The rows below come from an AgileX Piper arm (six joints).
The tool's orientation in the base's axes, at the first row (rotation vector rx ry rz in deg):
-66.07, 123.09, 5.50
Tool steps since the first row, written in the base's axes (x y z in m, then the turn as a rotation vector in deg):
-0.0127, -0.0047, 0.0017, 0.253, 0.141, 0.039
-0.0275, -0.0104, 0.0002, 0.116, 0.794, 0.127
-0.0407, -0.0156, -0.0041, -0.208, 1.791, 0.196
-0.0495, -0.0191, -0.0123, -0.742, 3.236, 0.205
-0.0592, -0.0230, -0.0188, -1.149, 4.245, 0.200
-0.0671, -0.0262, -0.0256, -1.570, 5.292, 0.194
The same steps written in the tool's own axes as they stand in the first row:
0.0070, 0.0064, -0.0098, -0.217, -0.117, 0.157
0.0174, 0.0146, -0.0187, -0.682, 0.360, 0.256
0.0286, 0.0225, -0.0244, -1.310, 1.191, 0.395
0.0392, 0.0291, -0.0241, -2.141, 2.466, 0.631
0.0495, 0.0357, -0.0258, -2.703, 3.385, 0.787
0.0588, 0.0414, -0.0260, -3.285, 4.338, 0.949

